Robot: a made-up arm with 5 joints.
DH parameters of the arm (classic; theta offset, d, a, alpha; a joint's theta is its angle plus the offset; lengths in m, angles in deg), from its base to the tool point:
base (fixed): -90 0.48 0.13 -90
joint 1: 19 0.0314 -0.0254 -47.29
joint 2: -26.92 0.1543 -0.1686 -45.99
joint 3: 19.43 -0.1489 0.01 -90
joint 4: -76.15 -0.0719 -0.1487 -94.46
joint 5: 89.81 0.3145 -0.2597 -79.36
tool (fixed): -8.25 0.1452 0 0
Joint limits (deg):
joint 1: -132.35..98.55
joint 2: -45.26..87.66
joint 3: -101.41..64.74
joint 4: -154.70..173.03
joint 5: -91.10..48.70
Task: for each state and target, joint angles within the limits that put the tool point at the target. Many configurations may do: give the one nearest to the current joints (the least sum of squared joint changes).
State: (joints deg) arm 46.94 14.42 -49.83 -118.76 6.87
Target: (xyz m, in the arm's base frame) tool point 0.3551 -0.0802 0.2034
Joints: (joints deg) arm 32.18 8.02 -59.32 -93.23 -12.85
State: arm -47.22 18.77 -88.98 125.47 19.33
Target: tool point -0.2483 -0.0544 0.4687
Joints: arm -52.26 32.21 -101.41 152.44 35.02
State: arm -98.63 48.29 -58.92 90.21 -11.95
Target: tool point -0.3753 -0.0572 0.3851
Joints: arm -97.53 13.58 -98.64 121.33 -12.91
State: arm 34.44 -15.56 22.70 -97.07 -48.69
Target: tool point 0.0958 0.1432 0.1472
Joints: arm 56.42 -8.42 12.74 -124.34 -52.69
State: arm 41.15 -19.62 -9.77 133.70 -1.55
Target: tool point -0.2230 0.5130 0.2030
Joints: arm 9.19 -40.82 0.97 124.18 -38.43
